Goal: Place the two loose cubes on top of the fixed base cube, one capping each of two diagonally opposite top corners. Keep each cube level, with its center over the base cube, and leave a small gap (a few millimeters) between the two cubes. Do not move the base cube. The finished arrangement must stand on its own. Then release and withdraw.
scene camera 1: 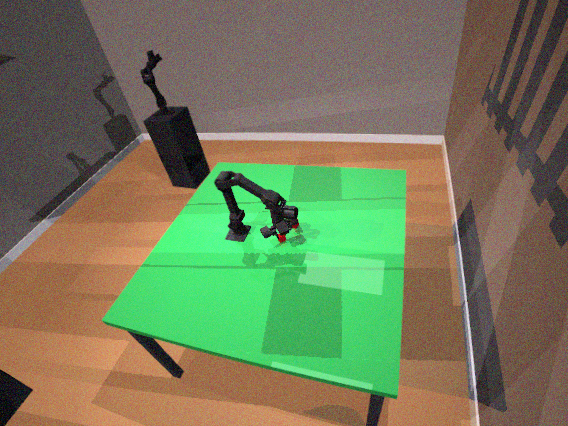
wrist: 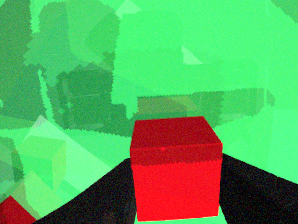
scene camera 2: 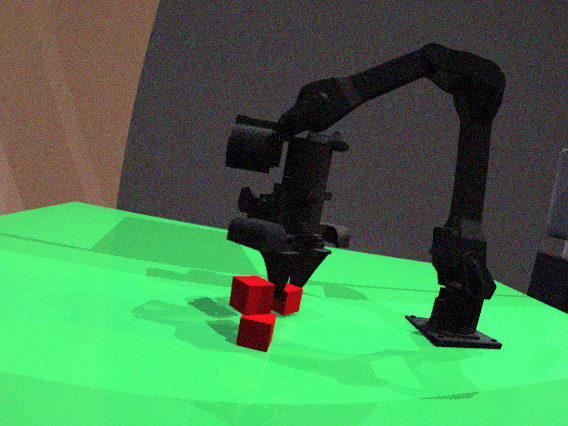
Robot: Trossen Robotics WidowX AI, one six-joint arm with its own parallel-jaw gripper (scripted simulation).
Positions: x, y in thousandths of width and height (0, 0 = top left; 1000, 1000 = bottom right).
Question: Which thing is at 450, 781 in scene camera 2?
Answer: A red cube.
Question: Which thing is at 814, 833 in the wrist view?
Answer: My gripper.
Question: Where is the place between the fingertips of my gripper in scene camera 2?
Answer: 499, 698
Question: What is my gripper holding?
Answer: A red cube.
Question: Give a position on a red cube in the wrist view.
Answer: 592, 721
